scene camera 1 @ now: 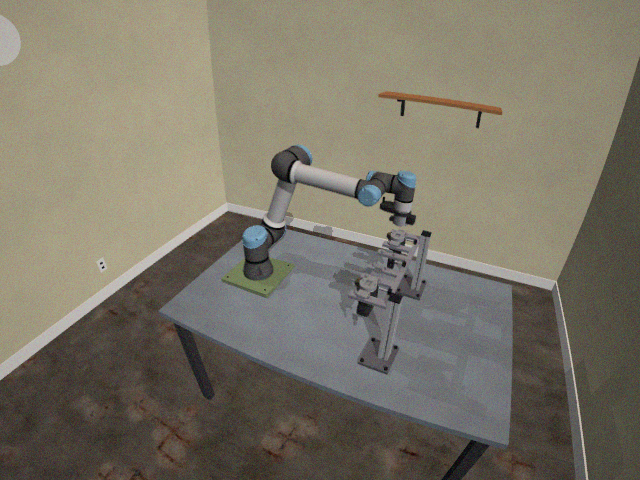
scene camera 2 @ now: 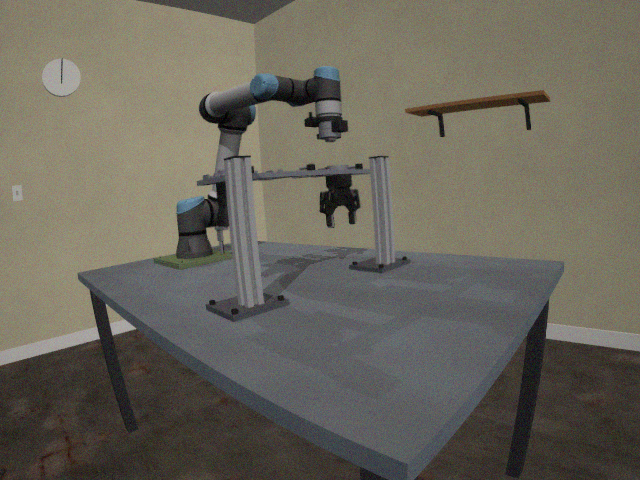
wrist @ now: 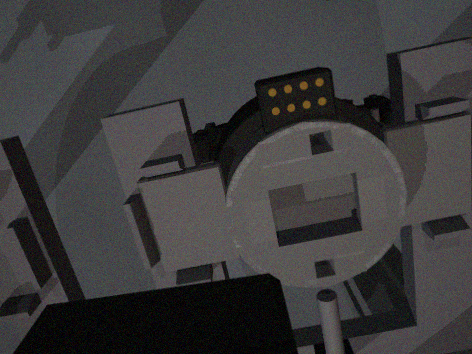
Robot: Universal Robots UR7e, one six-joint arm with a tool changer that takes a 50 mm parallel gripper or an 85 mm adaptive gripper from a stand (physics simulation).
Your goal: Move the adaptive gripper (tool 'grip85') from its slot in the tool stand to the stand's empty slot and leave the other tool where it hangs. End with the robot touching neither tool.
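Where they show: hand, its tool point: (scene camera 2: 330,138); arm's base, origin of its link: (scene camera 1: 258,271) (scene camera 2: 194,255).
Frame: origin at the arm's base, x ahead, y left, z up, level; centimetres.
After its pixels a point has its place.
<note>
The adaptive gripper (scene camera 1: 397,263) (scene camera 2: 341,221) hangs in the stand's far end slot, its black fingers apart with nothing between them. Its pale round coupling plate (wrist: 250,210) {y 21.4, x 60.5, z 28.2 cm} sits between the fork arms in the wrist view. The other tool (scene camera 1: 364,307) {y -15.4, x 64.0, z 19.4 cm} (scene camera 2: 221,206) {y -15.4, x 63.2, z 19.9 cm} hangs in the near end slot, partly hidden by a post in scene camera 2. The middle slot between them holds no tool. The arm's bare tool changer (scene camera 1: 400,219) {y 17.5, x 62.9, z 39.4 cm} (scene camera 2: 329,131) {y 18.4, x 64.4, z 37.7 cm} carries no tool. It is above the adaptive gripper with a visible gap and touches neither tool.
The tool stand has a near post (scene camera 1: 390,330) {y -18.5, x 75.8, z 16.4 cm} (scene camera 2: 245,232) {y -17.1, x 77.0, z 14.6 cm} and a far post (scene camera 1: 421,258) {y 28.1, x 72.3, z 17.4 cm} (scene camera 2: 382,211) {y 27.4, x 73.6, z 14.4 cm} on bolted foot plates. The arm's base stands on a green plate (scene camera 1: 232,279) {y -12.3, x -6.6, z 0.3 cm} (scene camera 2: 165,260) {y -12.4, x -1.5, z -0.1 cm}. A wooden shelf (scene camera 1: 439,100) (scene camera 2: 475,103) is on the wall.
</note>
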